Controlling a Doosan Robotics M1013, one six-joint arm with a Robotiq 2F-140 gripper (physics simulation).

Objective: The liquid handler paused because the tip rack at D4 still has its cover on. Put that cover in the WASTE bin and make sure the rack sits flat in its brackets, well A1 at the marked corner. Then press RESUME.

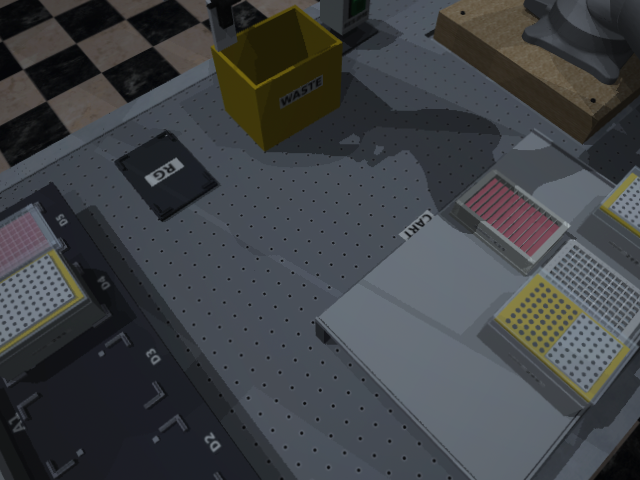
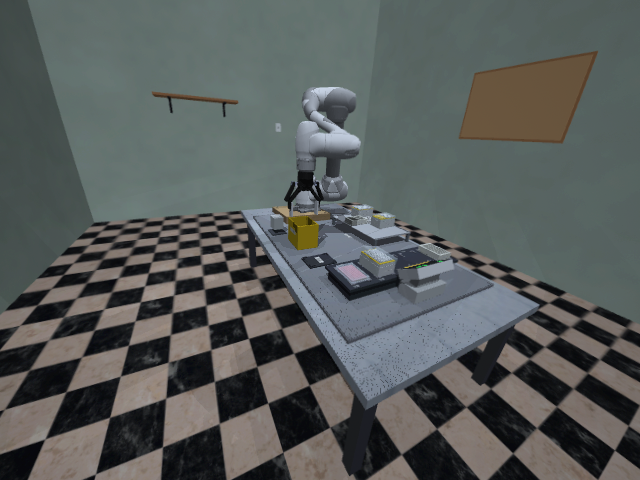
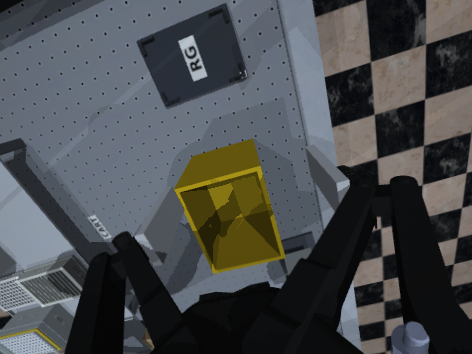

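Seen in the pictures: gripper, fingertip midpoint: (image 1: 198, 19) (image 2: 303, 215) (image 3: 240, 181); arm's base at its link origin: (image 1: 584, 39) (image 2: 305, 209).
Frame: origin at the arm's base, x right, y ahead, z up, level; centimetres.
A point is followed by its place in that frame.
Note:
The D4 tip rack (image 1: 31, 294) {x 23.9, y 94.5, z 10.0 cm} (image 2: 378, 262) {x 30.0, y 100.9, z 8.7 cm} stands on the dark deck, with a yellow rim and white dotted top. I cannot tell whether a clear cover is on it, nor whether it sits fully flat. The yellow WASTE bin (image 1: 305, 105) {x 26.1, y 47.8, z 1.4 cm} (image 2: 303, 236) {x 36.1, y 54.7, z 4.0 cm} (image 3: 220, 167) {x 33.7, y 55.2, z 6.5 cm} stands upright, its inside showing light and dark patches; I cannot tell if a clear cover lies there. My gripper (image 2: 303, 210) {x 37.3, y 56.4, z 16.6 cm} (image 3: 240, 181) {x 37.3, y 56.4, z 16.6 cm} is open and empty above the bin, fingers to either side of its mouth. The handler's console (image 2: 424, 271) {x 22.4, y 116.0, z 10.1 cm} shows small green lights; no RESUME button is readable.
A pink plate (image 1: 23, 240) {x 36.8, y 91.8, z 3.2 cm} (image 2: 351, 272) {x 38.5, y 95.2, z 3.7 cm} is at D5. The black RG pad (image 1: 139, 178) {x 38.2, y 73.4, z -2.9 cm} (image 2: 312, 260) {x 39.5, y 69.0, z -2.9 cm} (image 3: 165, 75) {x 31.0, y 70.0, z -2.9 cm} lies between deck and bin. The cart tray (image 1: 413, 356) {x -11.1, y 69.6, z 2.3 cm} (image 2: 369, 230) {x -7.1, y 62.0, z 2.3 cm} bears several racks. A small device (image 1: 336, 15) {x 36.0, y 28.6, z 2.7 cm} (image 2: 276, 222) {x 39.0, y 28.3, z 4.1 cm} stands behind the bin.

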